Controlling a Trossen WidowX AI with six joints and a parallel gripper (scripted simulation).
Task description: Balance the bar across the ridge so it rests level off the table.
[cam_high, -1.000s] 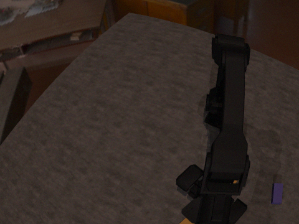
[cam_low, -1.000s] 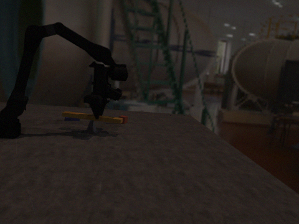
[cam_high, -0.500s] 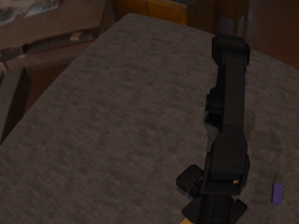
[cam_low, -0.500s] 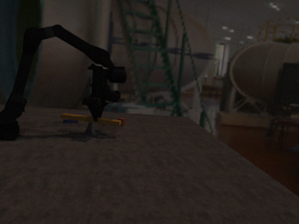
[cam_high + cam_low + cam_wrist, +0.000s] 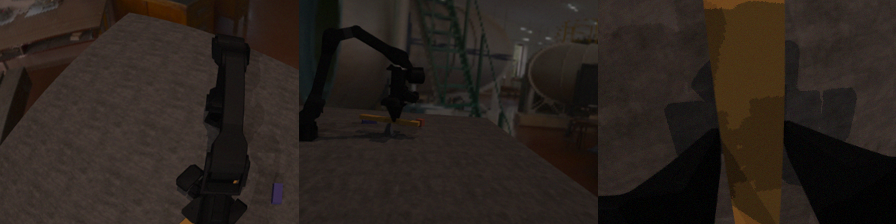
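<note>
The orange bar is 30 mm behind my gripper tip and 10 mm to the left of it. From my gripper tip the other things lie so: small purple block: 130 mm behind, 200 mm to the left, 50 mm below; then small red block: 110 mm ahead, 200 mm to the left, 40 mm below.
</note>
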